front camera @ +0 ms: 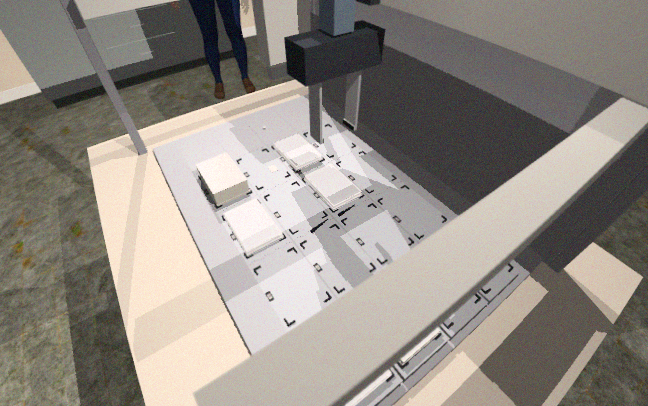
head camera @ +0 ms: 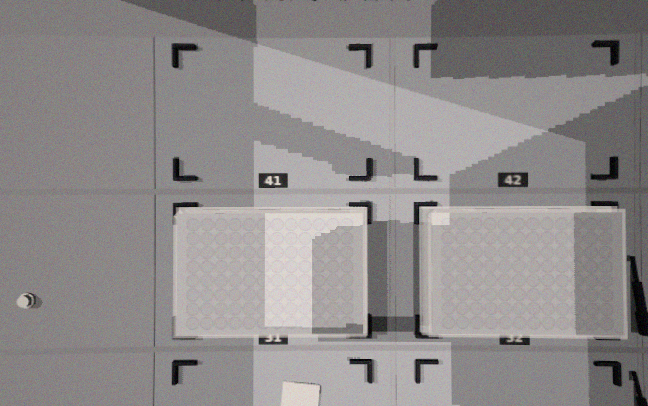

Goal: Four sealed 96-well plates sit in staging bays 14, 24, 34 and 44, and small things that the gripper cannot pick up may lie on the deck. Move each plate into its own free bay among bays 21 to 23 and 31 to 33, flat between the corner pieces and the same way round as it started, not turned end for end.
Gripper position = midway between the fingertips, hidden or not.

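Observation:
A tall box (front camera: 224, 181) is visible; in the head camera view the box is out of frame. Also visible: the gripper (front camera: 333, 132).

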